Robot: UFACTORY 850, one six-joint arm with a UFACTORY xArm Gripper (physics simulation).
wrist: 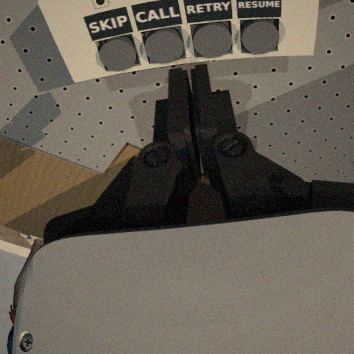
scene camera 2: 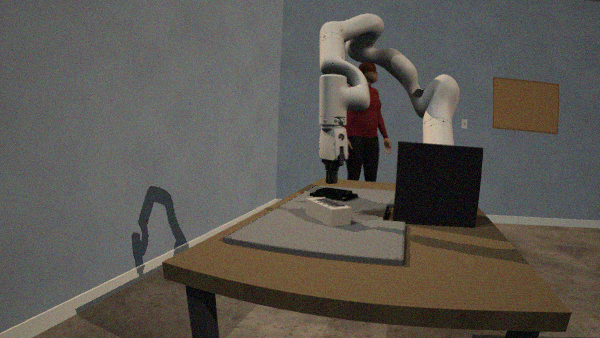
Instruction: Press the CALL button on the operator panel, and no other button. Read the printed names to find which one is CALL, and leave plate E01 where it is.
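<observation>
The operator panel (scene camera 2: 328, 214) (wrist: 300, 30) is a pale box on the grey perforated board (scene camera 2: 300, 240) (wrist: 80, 135). In the wrist view its labels read SKIP, CALL, RETRY and RESUME, each above a round grey button. The CALL button (wrist: 163, 45) is second from the left, between the SKIP button (wrist: 118, 53) and the RETRY button (wrist: 212, 39). My gripper (scene camera 2: 331, 181) (wrist: 193, 91) is shut and empty. Its tips appear just below the panel's edge, near the gap between CALL and RETRY, and look raised above the board. No print reading E01 is legible.
A flat black object (scene camera 2: 334, 194) lies behind the panel on the board. A large black upright screen (scene camera 2: 439, 185) stands at the right on the wooden table (scene camera 2: 450, 280) (wrist: 45, 185). The RESUME button (wrist: 259, 36) is rightmost in the visible row. A person (scene camera 2: 364, 120) stands behind the table.
</observation>
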